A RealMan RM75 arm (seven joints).
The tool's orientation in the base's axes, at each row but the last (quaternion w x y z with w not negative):
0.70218, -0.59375, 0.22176, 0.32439
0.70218, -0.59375, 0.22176, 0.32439
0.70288, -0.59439, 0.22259, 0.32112
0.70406, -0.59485, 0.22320, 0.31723
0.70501, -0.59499, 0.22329, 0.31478
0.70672, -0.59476, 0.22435, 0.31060
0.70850, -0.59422, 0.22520, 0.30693
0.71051, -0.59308, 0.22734, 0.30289
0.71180, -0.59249, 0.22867, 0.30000
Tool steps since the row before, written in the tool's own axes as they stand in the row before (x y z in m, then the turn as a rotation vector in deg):
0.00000, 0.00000, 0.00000, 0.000, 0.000, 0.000
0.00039, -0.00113, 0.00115, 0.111, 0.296, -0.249
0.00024, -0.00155, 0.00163, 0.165, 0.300, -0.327
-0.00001, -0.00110, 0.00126, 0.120, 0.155, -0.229
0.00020, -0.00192, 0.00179, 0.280, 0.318, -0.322
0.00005, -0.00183, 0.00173, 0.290, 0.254, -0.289
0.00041, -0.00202, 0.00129, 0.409, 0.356, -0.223
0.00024, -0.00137, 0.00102, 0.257, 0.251, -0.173
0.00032, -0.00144, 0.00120, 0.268, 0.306, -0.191
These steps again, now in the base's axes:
0.00000, 0.00000, 0.00000, 0.000, 0.000, 0.000
0.00100, 0.00110, 0.00073, -0.118, -0.197, -0.331
0.00116, 0.00150, 0.00122, -0.078, -0.263, -0.386
0.00070, 0.00113, 0.00102, -0.012, -0.188, -0.235
0.00140, 0.00161, 0.00155, -0.010, -0.236, -0.477
0.00124, 0.00152, 0.00158, 0.041, -0.208, -0.433
0.00165, 0.00112, 0.00139, 0.051, -0.113, -0.573
0.00109, 0.00088, 0.00100, 0.014, -0.100, -0.386
0.00120, 0.00106, 0.00103, -0.016, -0.109, -0.436

